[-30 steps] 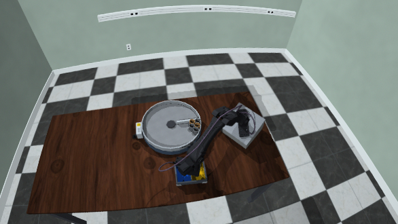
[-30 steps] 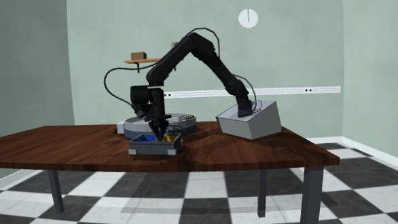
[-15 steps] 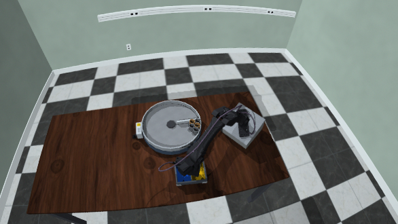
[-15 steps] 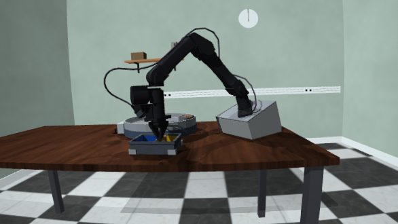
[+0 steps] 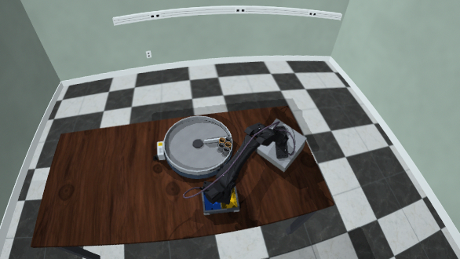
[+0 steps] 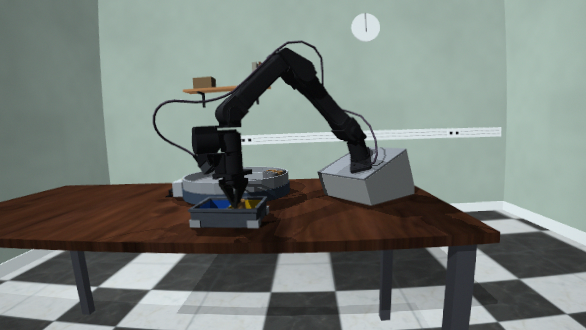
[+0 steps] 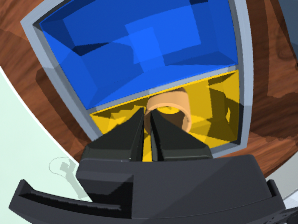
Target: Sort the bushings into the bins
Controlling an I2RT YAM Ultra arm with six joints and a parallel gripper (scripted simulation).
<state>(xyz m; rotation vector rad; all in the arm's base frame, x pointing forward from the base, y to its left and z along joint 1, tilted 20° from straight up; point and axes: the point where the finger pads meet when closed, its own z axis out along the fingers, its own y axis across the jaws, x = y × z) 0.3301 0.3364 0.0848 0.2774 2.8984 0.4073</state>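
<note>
My hand is 2 cm short of the bin tray, 2 cm above it and 1 cm to the left of it. The rest, counted from my hand: grey turntable: 36 cm to the right, 17 cm ahead; yellow bin: 3 cm below, 2 cm to the right, 2 cm behind; blue bin: 7 cm ahead, 3 cm below, 1 cm to the right.
</note>
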